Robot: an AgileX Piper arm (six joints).
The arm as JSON. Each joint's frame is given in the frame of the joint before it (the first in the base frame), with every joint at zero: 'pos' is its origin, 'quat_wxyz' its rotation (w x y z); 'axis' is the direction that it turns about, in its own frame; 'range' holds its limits. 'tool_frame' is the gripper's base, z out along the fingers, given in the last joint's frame.
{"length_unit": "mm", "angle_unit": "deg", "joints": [
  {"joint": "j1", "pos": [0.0, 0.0, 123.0], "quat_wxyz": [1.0, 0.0, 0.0, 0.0], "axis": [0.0, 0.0, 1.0], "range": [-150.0, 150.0]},
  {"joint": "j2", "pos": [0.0, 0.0, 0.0], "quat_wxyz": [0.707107, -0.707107, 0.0, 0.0], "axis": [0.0, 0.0, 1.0], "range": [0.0, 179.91]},
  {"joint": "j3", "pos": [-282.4, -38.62, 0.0], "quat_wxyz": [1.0, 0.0, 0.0, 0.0], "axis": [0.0, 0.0, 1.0], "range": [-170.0, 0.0]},
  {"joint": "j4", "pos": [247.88, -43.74, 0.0], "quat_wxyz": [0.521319, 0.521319, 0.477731, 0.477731], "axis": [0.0, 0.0, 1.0], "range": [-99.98, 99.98]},
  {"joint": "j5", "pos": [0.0, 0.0, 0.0], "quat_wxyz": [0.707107, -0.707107, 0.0, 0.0], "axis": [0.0, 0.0, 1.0], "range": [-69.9, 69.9]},
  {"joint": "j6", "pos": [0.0, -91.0, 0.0], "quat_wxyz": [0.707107, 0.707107, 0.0, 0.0], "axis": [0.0, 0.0, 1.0], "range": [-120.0, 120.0]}
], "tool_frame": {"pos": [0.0, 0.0, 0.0], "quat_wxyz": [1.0, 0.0, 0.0, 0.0]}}
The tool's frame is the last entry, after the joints.
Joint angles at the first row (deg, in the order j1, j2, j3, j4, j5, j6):
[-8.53, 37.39, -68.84, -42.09, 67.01, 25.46]
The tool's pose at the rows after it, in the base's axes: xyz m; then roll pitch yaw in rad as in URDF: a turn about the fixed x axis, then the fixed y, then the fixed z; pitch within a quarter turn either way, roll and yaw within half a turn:
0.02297 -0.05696 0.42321 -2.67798 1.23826 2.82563
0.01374 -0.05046 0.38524 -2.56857 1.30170 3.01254
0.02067 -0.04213 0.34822 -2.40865 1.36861 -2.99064
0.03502 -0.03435 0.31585 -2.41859 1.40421 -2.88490
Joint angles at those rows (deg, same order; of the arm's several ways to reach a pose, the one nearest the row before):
[-8.53, 27.85, -57.52, -40.87, 62.72, 25.46]
[-8.53, 19.32, -46.66, -39.96, 54.98, 25.33]
[-8.53, 13.24, -36.08, -37.68, 43.93, 25.33]
[-8.53, 10.68, -27.57, -34.16, 34.27, 25.33]

